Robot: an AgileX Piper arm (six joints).
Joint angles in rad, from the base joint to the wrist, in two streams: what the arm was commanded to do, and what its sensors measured. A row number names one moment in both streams.
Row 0, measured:
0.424 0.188 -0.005 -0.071 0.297 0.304
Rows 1 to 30, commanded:
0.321 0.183 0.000 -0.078 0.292 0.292
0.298 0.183 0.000 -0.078 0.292 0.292
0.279 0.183 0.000 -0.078 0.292 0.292
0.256 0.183 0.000 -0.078 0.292 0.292
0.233 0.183 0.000 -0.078 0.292 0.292
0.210 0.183 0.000 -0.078 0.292 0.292
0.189 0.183 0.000 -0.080 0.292 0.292
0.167 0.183 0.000 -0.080 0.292 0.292
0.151 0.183 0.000 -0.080 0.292 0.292
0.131 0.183 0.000 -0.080 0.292 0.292
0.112 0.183 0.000 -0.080 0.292 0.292
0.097 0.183 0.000 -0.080 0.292 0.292
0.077 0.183 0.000 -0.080 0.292 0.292
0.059 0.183 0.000 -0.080 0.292 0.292
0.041 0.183 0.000 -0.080 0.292 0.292
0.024 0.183 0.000 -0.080 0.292 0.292
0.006 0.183 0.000 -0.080 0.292 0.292
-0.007 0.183 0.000 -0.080 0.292 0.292
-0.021 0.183 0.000 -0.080 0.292 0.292
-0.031 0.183 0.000 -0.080 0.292 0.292
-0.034 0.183 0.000 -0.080 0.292 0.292
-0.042 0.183 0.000 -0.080 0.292 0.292
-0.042 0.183 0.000 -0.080 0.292 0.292
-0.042 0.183 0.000 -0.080 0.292 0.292
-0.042 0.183 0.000 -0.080 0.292 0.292
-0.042 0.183 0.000 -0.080 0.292 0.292
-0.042 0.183 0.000 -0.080 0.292 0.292
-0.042 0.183 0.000 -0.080 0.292 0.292
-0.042 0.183 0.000 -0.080 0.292 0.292
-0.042 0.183 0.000 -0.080 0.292 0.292
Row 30, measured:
-0.036 0.188 -0.005 -0.071 0.297 0.304
